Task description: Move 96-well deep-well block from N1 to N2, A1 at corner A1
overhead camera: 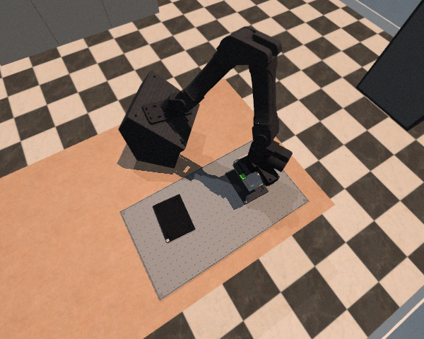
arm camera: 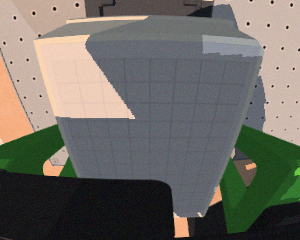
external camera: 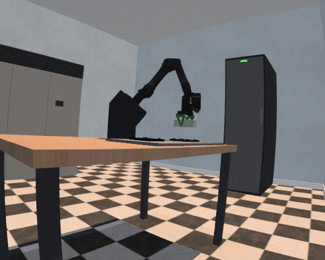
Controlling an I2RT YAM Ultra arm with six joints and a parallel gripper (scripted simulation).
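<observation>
Now: the plate nest N2 34 cm to the right of my hand and 10 cm below it. Round my hand: deep-well block (1 cm above); plate nest N1 (10 cm below).
</observation>
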